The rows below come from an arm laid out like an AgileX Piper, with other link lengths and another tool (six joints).
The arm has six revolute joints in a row. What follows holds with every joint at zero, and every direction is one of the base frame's.
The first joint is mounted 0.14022 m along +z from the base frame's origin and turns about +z.
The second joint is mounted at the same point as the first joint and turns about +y.
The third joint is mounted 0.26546 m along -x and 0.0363 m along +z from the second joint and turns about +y.
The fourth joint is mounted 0.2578 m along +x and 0.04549 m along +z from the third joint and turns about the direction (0.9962, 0, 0.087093).
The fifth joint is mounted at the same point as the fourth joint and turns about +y.
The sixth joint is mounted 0.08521 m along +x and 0.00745 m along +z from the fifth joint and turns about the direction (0.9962, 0, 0.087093).
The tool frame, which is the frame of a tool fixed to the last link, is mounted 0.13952 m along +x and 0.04 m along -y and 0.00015 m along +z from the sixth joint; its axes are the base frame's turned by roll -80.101, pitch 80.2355 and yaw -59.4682 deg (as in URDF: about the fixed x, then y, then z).
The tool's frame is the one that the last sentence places.
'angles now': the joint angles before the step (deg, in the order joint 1, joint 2, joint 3, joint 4, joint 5, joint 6). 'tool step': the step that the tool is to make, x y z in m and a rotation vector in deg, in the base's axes. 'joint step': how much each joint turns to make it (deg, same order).
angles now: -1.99, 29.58, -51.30, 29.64, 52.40, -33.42
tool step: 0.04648, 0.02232, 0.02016, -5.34, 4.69, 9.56
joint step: -0.01, 16.78, -13.52, 4.95, 6.93, -10.44
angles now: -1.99, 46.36, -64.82, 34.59, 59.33, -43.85
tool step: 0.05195, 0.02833, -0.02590, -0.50, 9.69, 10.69
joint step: 0.00, 17.60, -9.64, 6.39, 7.73, -7.96
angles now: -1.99, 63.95, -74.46, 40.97, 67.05, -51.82
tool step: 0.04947, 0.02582, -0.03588, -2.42, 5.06, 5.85
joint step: 4.85, 13.85, -6.62, -1.04, -0.68, -2.74
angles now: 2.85, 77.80, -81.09, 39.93, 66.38, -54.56
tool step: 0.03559, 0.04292, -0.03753, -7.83, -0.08, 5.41
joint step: 10.16, 10.21, -5.05, -8.60, -5.66, 0.87
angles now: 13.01, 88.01, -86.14, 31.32, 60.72, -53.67
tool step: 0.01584, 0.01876, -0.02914, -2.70, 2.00, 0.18
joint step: 3.79, 5.70, -2.05, -3.71, -2.64, 3.02
